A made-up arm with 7 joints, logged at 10 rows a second.
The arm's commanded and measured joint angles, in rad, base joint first. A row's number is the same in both.
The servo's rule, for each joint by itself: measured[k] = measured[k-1] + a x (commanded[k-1-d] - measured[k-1]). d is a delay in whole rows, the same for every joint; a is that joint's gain. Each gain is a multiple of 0.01, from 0.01 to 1. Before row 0 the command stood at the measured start. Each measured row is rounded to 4 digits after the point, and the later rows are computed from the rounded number. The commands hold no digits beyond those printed.
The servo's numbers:
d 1
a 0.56 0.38 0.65 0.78 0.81 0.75 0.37
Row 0, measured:
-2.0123 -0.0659 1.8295 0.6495 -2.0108 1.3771 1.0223
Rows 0 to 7, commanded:
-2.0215 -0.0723 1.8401 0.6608 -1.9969 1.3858 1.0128
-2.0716 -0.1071 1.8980 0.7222 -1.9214 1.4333 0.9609
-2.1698 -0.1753 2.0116 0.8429 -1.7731 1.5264 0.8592
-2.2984 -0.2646 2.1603 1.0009 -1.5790 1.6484 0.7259
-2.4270 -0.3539 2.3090 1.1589 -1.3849 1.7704 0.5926
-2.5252 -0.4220 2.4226 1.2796 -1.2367 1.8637 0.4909
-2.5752 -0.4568 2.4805 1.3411 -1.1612 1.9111 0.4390
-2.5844 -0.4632 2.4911 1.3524 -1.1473 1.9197 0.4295
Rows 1 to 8, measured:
-2.0123 -0.0659 1.8295 0.6495 -2.0108 1.3771 1.0223
-2.0175 -0.0683 1.8364 0.6583 -1.9995 1.3836 1.0188
-2.0478 -0.0830 1.8764 0.7081 -1.9362 1.4209 0.9974
-2.1161 -0.1181 1.9643 0.8132 -1.8041 1.5000 0.9463
-2.2182 -0.1738 2.0917 0.9596 -1.6218 1.6113 0.8648
-2.3351 -0.2422 2.2329 1.1151 -1.4299 1.7306 0.7641
-2.4416 -0.3105 2.3562 1.2434 -1.2734 1.8304 0.6630
-2.5164 -0.3661 2.4370 1.3196 -1.1825 1.8909 0.5801

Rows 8 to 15, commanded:
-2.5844 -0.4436 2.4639 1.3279 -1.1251 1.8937 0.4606
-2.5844 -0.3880 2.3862 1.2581 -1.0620 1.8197 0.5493
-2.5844 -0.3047 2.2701 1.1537 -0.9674 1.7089 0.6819
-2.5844 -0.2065 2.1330 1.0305 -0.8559 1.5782 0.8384
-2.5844 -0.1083 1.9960 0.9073 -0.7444 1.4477 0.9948
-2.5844 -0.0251 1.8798 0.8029 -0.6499 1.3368 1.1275
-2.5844 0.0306 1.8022 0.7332 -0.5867 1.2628 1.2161
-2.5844 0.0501 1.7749 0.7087 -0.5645 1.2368 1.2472
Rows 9 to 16, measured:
-2.5545 -0.4030 2.4722 1.3452 -1.1540 1.9125 0.5244
-2.5712 -0.4184 2.4668 1.3317 -1.1306 1.8984 0.5008
-2.5786 -0.4068 2.4144 1.2743 -1.0750 1.8394 0.5187
-2.5818 -0.3680 2.3206 1.1802 -0.9878 1.7415 0.5791
-2.5833 -0.3066 2.1987 1.0634 -0.8810 1.6190 0.6750
-2.5839 -0.2312 2.0669 0.9416 -0.7704 1.4905 0.7933
-2.5842 -0.1529 1.9453 0.8334 -0.6728 1.3752 0.9170
-2.5843 -0.0832 1.8523 0.7552 -0.6031 1.2909 1.0277

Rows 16 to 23, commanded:
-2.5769 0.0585 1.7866 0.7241 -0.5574 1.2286 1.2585
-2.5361 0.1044 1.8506 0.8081 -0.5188 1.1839 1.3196
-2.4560 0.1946 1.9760 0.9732 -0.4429 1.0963 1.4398
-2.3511 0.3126 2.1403 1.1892 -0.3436 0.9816 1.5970
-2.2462 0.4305 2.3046 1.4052 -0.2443 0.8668 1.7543
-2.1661 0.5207 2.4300 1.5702 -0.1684 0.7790 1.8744
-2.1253 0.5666 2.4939 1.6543 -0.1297 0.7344 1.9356
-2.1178 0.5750 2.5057 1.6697 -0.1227 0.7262 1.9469
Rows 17 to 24, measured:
-2.5844 -0.0325 1.8020 0.7189 -0.5718 1.2503 1.1089
-2.5802 0.0021 1.7920 0.7230 -0.5601 1.2340 1.1643
-2.5555 0.0410 1.8301 0.7894 -0.5266 1.1964 1.2218
-2.4998 0.0994 1.9249 0.9328 -0.4588 1.1213 1.3025
-2.4165 0.1804 2.0649 1.1328 -0.3655 1.0165 1.4115
-2.3211 0.2754 2.2207 1.3453 -0.2673 0.9042 1.5383
-2.2343 0.3686 2.3567 1.5207 -0.1872 0.8103 1.6627
-2.1733 0.4438 2.4459 1.6249 -0.1406 0.7534 1.7637

